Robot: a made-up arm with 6 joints. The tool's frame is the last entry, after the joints. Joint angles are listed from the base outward.
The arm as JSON. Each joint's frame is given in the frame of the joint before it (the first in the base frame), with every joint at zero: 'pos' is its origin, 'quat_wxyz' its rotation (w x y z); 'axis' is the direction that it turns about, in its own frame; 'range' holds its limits. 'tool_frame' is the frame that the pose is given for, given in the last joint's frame.
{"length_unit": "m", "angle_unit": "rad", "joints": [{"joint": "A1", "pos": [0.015, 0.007, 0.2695], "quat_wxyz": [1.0, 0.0, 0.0, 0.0], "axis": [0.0, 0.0, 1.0], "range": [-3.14, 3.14]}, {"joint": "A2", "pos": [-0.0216, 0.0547, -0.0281], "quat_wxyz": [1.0, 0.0, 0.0, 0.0], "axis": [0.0, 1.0, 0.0], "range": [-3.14, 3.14]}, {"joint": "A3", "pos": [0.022, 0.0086, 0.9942], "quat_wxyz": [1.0, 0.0, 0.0, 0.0], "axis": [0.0, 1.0, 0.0], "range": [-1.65, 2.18]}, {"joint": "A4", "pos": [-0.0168, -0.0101, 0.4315], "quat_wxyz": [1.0, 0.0, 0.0, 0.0], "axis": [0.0, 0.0, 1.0], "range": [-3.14, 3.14]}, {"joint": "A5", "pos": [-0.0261, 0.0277, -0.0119], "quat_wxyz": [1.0, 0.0, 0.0, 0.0], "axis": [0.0, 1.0, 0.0], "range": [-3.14, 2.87]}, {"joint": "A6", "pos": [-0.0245, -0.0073, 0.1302], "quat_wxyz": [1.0, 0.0, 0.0, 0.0], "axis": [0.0, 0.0, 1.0], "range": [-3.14, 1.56]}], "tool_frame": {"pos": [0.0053, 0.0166, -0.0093], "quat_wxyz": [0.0, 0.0, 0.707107, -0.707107]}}
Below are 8 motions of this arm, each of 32 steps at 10 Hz.
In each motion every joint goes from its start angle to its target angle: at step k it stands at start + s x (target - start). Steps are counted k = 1, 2, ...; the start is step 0. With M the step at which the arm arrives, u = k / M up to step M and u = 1 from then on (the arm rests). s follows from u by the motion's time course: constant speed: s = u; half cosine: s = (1 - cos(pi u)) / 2; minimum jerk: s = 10 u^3 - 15 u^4 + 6 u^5.
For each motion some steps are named. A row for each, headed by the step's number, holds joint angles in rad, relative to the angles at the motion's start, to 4 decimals.
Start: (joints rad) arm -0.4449 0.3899 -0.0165 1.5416 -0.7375 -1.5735
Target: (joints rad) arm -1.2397 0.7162 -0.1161 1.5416 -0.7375 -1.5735
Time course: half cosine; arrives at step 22
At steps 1, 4, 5, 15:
1: -0.0040 0.0017 -0.0005 0.0000 0.0000 0.0000
4: -0.0631 0.0259 -0.0079 0.0000 0.0000 0.0000
5: -0.0971 0.0398 -0.0122 0.0000 0.0000 0.0000
15: -0.6123 0.2514 -0.0767 0.0000 0.0000 0.0000

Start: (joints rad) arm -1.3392 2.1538 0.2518 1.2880 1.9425 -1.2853
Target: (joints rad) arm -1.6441 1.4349 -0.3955 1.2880 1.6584 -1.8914
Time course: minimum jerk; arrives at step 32
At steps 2, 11, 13, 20, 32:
2: -0.0007 -0.0016 -0.0014 0.0000 -0.0006 -0.0013
11: -0.0688 -0.1621 -0.1460 0.0000 -0.0641 -0.1367
13: -0.1001 -0.2360 -0.2125 0.0000 -0.0933 -0.1990
20: -0.2210 -0.5211 -0.4692 0.0000 -0.2059 -0.4393
32: -0.3049 -0.7189 -0.6473 0.0000 -0.2841 -0.6061

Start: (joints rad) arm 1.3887 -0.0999 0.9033 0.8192 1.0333 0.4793
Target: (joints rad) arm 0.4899 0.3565 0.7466 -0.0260 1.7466 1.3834
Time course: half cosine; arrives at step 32
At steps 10, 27, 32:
10: -0.1997 0.1014 -0.0348 -0.1878 0.1585 0.2009
27: -0.8457 0.4295 -0.1474 -0.7953 0.6712 0.8507
32: -0.8988 0.4564 -0.1567 -0.8452 0.7133 0.9041

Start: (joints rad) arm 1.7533 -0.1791 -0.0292 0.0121 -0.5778 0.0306
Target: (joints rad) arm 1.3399 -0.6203 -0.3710 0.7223 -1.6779 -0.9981
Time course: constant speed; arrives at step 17
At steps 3, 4, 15, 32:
3: -0.0730 -0.0779 -0.0603 0.1253 -0.1941 -0.1815
4: -0.0973 -0.1038 -0.0804 0.1671 -0.2588 -0.2420
15: -0.3648 -0.3893 -0.3016 0.6266 -0.9707 -0.9077
32: -0.4134 -0.4412 -0.3418 0.7102 -1.1001 -1.0287

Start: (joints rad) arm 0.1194 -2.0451 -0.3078 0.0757 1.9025 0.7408
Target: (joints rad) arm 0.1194 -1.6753 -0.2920 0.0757 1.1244 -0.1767
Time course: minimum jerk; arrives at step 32
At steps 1, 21, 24, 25, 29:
1: 0.0000 0.0001 0.0000 0.0000 -0.0002 -0.0003
21: 0.0000 0.2864 0.0122 0.0000 -0.6026 -0.7106
24: 0.0000 0.3315 0.0142 0.0000 -0.6976 -0.8225
25: 0.0000 0.3427 0.0146 0.0000 -0.7210 -0.8502
29: 0.0000 0.3672 0.0157 0.0000 -0.7726 -0.9110

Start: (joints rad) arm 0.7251 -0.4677 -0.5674 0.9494 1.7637 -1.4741
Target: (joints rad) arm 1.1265 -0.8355 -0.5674 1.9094 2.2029 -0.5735
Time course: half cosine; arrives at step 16
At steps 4, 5, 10, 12, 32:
4: 0.0588 -0.0539 0.0000 0.1406 0.0643 0.1319
5: 0.0892 -0.0817 0.0000 0.2133 0.0976 0.2001
10: 0.2775 -0.2543 0.0000 0.6637 0.3036 0.6226
12: 0.3426 -0.3139 0.0000 0.8194 0.3749 0.7687
32: 0.4014 -0.3678 0.0000 0.9600 0.4392 0.9006

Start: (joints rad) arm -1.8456 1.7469 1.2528 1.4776 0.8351 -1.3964
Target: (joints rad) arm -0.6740 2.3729 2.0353 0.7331 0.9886 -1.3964
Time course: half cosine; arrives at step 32
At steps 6, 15, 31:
6: 0.0987 0.0528 0.0659 -0.0627 0.0129 0.0000
15: 0.5284 0.2823 0.3529 -0.3358 0.0692 0.0000
31: 1.1688 0.6245 0.7806 -0.7427 0.1531 0.0000

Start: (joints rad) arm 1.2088 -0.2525 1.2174 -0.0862 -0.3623 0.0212
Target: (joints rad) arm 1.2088 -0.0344 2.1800 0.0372 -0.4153 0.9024
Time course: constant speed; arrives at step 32
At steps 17, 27, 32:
17: 0.0000 0.1159 0.5114 0.0656 -0.0282 0.4681
27: 0.0000 0.1840 0.8122 0.1041 -0.0447 0.7435
32: 0.0000 0.2181 0.9626 0.1234 -0.0530 0.8812

